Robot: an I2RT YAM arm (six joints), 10 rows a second.
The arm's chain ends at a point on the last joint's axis. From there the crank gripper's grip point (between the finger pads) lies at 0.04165 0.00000 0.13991 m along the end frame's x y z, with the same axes.
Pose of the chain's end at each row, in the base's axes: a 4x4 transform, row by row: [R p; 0 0 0 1], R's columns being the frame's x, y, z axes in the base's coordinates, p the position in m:
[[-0.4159, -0.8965, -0.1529, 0.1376], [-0.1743, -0.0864, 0.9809, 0.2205], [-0.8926, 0.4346, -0.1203, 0.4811], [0, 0, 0, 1]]
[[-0.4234, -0.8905, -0.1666, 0.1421], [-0.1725, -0.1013, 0.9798, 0.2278], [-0.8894, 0.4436, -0.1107, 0.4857], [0, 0, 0, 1]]
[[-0.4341, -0.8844, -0.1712, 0.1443], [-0.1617, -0.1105, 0.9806, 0.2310], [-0.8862, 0.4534, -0.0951, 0.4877], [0, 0, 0, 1]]
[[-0.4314, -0.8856, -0.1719, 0.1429], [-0.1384, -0.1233, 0.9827, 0.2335], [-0.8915, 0.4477, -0.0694, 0.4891], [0, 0, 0, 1]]
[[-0.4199, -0.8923, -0.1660, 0.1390], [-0.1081, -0.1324, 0.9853, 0.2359], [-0.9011, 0.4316, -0.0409, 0.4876], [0, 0, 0, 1]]
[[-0.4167, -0.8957, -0.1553, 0.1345], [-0.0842, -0.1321, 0.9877, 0.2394], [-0.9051, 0.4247, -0.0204, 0.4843], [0, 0, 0, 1]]
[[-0.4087, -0.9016, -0.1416, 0.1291], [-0.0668, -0.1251, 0.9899, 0.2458], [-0.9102, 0.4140, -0.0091, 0.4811], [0, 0, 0, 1]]
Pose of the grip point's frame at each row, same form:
[[-0.4159, -0.8965, -0.1529, 0.0989], [-0.1743, -0.0864, 0.9809, 0.3505], [-0.8926, 0.4346, -0.1203, 0.4271], [0, 0, 0, 1]]
[[-0.4234, -0.8905, -0.1666, 0.1012], [-0.1725, -0.1013, 0.9798, 0.3577], [-0.8894, 0.4436, -0.1107, 0.4332], [0, 0, 0, 1]]
[[-0.4341, -0.8844, -0.1712, 0.1023], [-0.1617, -0.1105, 0.9806, 0.3615], [-0.8862, 0.4534, -0.0951, 0.4375], [0, 0, 0, 1]]
[[-0.4314, -0.8856, -0.1719, 0.1009], [-0.1384, -0.1233, 0.9827, 0.3652], [-0.8915, 0.4477, -0.0694, 0.4423], [0, 0, 0, 1]]
[[-0.4199, -0.8923, -0.1660, 0.0983], [-0.1081, -0.1324, 0.9853, 0.3693], [-0.9011, 0.4316, -0.0409, 0.4443], [0, 0, 0, 1]]
[[-0.4167, -0.8957, -0.1553, 0.0954], [-0.0842, -0.1321, 0.9877, 0.3741], [-0.9051, 0.4247, -0.0204, 0.4437], [0, 0, 0, 1]]
[[-0.4087, -0.9016, -0.1416, 0.0923], [-0.0668, -0.1251, 0.9899, 0.3815], [-0.9102, 0.4140, -0.0091, 0.4419], [0, 0, 0, 1]]

